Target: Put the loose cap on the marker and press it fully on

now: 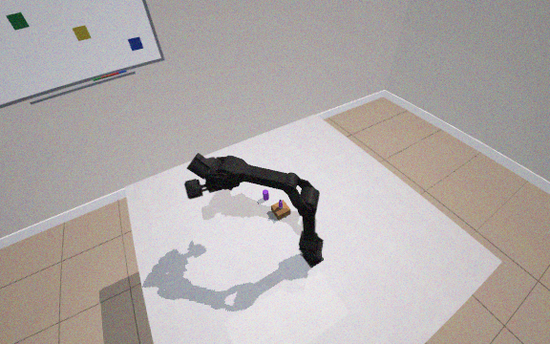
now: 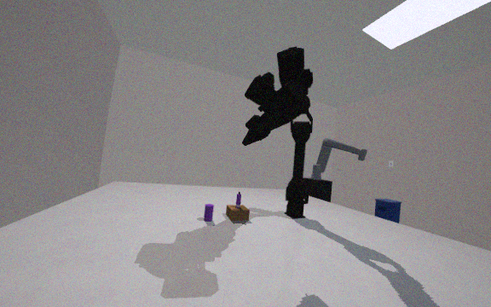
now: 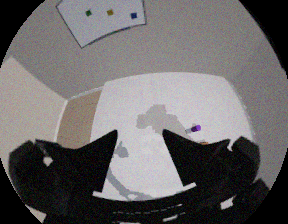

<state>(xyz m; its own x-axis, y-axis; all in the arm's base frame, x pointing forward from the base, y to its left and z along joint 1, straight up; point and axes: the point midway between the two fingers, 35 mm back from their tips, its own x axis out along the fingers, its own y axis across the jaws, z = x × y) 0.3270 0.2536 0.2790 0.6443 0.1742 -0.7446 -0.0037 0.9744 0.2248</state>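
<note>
Now: gripper tip 24 cm to the left of the purple cap, 23 cm above it and 2 cm short of it. The rest, counted from my gripper tip: tan holder block 26 cm to the right, 24 cm below, 9 cm behind.
</note>
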